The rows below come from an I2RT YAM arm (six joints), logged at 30 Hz.
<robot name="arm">
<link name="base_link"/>
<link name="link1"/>
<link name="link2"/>
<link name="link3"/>
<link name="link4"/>
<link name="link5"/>
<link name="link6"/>
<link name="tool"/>
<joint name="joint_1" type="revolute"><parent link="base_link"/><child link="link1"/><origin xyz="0 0 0.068"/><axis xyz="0 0 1"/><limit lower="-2.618" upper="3.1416"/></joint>
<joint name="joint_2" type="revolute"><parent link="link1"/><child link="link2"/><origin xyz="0.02 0.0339 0.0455" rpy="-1.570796 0 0"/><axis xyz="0 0 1"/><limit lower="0" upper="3.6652"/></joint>
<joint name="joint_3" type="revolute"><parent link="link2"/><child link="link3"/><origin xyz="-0.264 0 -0.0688" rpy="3.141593 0 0"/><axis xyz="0 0 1"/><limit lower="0" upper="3.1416"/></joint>
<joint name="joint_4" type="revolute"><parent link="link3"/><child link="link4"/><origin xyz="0.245 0.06 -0.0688"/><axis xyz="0 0 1"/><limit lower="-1.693" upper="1.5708"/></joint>
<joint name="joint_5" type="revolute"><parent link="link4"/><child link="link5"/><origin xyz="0.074 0.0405 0.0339" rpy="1.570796 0 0"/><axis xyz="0 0 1"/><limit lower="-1.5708" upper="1.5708"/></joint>
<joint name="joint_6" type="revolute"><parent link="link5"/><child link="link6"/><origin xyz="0.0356 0 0.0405" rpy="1.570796 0 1.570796"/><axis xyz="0 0 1"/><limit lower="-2.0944" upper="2.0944"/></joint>
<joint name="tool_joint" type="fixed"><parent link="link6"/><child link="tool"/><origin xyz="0 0 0" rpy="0 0 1.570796"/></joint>
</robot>
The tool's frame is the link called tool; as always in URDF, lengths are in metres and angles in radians.
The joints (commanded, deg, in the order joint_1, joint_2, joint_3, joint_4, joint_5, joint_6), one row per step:
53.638 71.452 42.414 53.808 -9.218 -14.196
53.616 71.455 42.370 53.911 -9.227 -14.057
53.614 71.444 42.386 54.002 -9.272 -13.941
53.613 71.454 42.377 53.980 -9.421 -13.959
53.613 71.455 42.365 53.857 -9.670 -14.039
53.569 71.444 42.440 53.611 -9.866 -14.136
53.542 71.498 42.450 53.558 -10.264 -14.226
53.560 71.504 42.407 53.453 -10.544 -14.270
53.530 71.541 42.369 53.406 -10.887 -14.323
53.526 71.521 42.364 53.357 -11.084 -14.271
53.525 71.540 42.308 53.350 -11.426 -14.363
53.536 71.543 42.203 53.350 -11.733 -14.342
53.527 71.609 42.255 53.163 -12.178 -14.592
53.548 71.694 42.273 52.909 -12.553 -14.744
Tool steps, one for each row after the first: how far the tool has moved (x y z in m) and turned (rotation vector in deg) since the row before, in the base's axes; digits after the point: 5 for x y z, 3 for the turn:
0.00003 -0.00013 -0.00010 0.099 0.077 0.044
-0.00008 -0.00008 0.00030 0.130 0.009 0.087
-0.00005 0.00008 -0.00014 -0.077 -0.041 0.127
-0.00008 0.00015 -0.00030 -0.203 -0.069 0.193
0.00017 0.00008 0.00006 -0.216 -0.051 0.094
0.00004 0.00025 -0.00029 -0.212 -0.150 0.298
-0.00017 0.00020 -0.00048 -0.210 -0.038 0.255
0.00003 0.00015 -0.00049 -0.202 -0.085 0.261
-0.00012 0.00001 -0.00003 -0.056 -0.001 0.197
-0.00015 0.00014 -0.00045 -0.184 -0.141 0.274
-0.00023 0.00009 -0.00066 -0.153 -0.019 0.300
0.00004 0.00044 -0.00034 -0.360 -0.236 0.299
0.00002 0.00059 -0.00074 -0.402 -0.059 0.305

